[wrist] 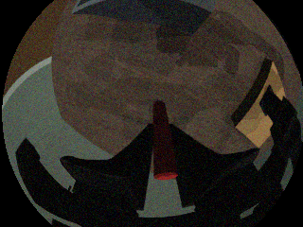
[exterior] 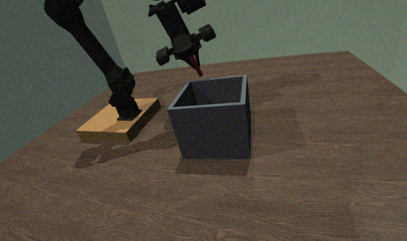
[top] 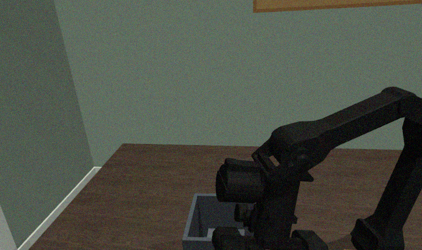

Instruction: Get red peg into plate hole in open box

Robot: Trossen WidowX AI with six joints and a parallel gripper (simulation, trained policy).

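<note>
Now: the light grey plate 18 cm to the right of my gripper tip, 10 cm below it and 10 cm ahead of it. Round my gripper tip: red peg 1 cm to the right, 1 cm above.
</note>
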